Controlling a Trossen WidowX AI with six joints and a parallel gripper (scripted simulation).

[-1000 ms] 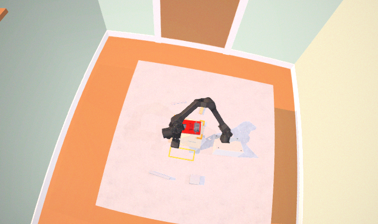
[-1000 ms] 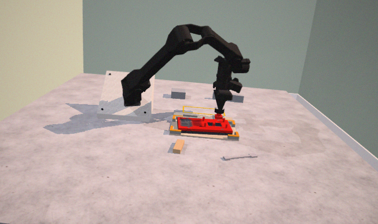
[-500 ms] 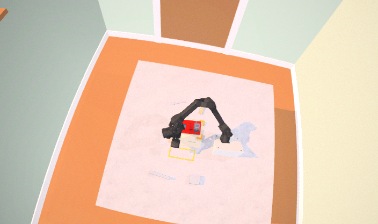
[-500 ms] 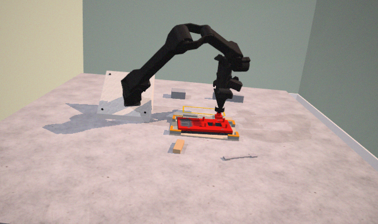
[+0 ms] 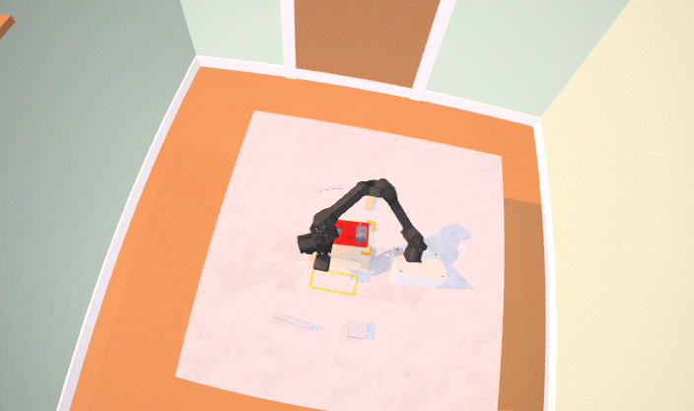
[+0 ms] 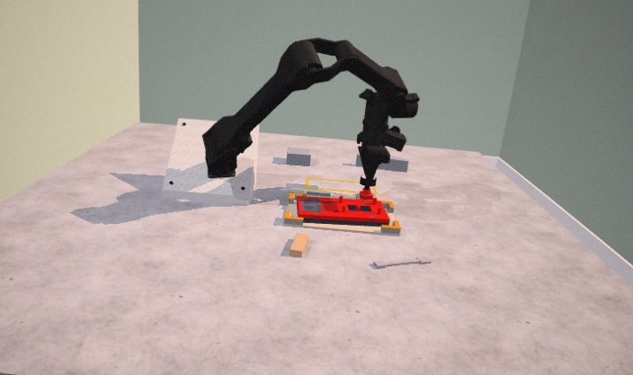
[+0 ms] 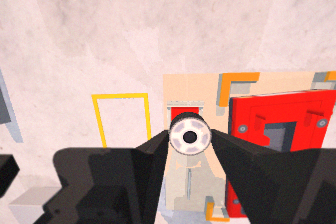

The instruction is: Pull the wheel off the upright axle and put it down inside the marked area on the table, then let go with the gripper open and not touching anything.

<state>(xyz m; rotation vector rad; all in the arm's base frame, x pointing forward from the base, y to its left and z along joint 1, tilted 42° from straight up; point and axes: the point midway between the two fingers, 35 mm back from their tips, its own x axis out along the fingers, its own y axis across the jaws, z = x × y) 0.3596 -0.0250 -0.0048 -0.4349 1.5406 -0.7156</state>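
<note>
Right now my gripper tip is 20 mm above the upright axle. From my gripper tip the other things lie so: long grey block 280 mm to the left, 120 mm ahead, 40 mm below; wheel right at my gripper tip; thin grey bar 320 mm to the right, 50 mm below, 10 mm behind.
</note>
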